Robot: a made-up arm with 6 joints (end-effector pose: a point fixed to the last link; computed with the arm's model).
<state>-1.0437 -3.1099 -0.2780 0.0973 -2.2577 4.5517</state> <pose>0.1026 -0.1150 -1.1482 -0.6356 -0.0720 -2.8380</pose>
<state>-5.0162 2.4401 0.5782 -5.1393 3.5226 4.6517</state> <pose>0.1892 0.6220 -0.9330 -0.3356 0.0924 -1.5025</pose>
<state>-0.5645 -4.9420 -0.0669 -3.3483 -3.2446 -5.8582</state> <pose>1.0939 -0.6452 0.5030 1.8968 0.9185 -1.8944</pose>
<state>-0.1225 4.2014 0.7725 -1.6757 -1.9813 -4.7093</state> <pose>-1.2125 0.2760 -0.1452 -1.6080 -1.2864 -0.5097</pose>
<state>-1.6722 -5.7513 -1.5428 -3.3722 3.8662 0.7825</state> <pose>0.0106 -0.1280 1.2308 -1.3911 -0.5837 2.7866</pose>
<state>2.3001 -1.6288 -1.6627 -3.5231 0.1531 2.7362</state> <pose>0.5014 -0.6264 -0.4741 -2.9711 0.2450 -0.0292</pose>
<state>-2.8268 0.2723 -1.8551 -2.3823 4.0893 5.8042</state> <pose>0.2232 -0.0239 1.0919 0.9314 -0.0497 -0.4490</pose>
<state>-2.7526 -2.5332 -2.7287 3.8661 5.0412 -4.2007</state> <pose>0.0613 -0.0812 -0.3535 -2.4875 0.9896 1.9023</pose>
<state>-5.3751 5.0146 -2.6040 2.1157 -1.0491 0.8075</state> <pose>-0.2990 -0.4369 -0.0016 2.3097 -0.0856 0.8278</pose>
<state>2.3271 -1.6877 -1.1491 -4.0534 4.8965 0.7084</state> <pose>0.7891 -0.7831 -0.4172 1.5575 1.1019 1.6347</pose>
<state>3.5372 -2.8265 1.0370 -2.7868 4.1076 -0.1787</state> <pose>0.7037 0.2228 -0.7177 0.4230 -0.2799 0.0105</pose>
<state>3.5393 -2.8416 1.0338 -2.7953 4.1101 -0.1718</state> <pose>0.6907 0.2197 -0.7299 0.4055 -0.2665 0.0261</pose>
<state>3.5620 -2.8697 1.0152 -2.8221 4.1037 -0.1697</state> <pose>0.6602 0.2263 -0.7577 0.3646 -0.2387 0.0658</pose>
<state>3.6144 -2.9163 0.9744 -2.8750 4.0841 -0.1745</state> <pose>0.6021 0.2422 -0.8066 0.2919 -0.1900 0.1409</pose>
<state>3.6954 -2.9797 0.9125 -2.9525 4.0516 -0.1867</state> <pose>0.5145 0.2566 -0.8717 0.1936 -0.1210 0.2514</pose>
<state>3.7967 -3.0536 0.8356 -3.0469 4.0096 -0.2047</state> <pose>0.4049 0.2543 -0.9418 0.0848 -0.0368 0.3896</pose>
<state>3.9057 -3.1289 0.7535 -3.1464 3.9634 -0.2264</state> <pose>0.2905 0.2261 -1.0042 -0.0158 0.0535 0.5407</pose>
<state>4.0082 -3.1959 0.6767 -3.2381 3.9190 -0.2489</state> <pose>0.1919 0.1770 -1.0504 -0.0940 0.1381 0.6853</pose>
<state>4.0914 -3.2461 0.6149 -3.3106 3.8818 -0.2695</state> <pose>0.1226 0.1247 -1.0787 -0.1447 0.2041 0.8035</pose>
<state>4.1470 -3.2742 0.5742 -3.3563 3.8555 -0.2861</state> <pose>0.0852 0.0882 -1.0928 -0.1711 0.2418 0.8802</pose>
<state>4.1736 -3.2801 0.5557 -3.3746 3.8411 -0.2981</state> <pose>0.0740 0.0773 -1.0975 -0.1802 0.2494 0.9111</pose>
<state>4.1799 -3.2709 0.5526 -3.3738 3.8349 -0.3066</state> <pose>0.0787 0.0863 -1.0970 -0.1791 0.2360 0.9094</pose>
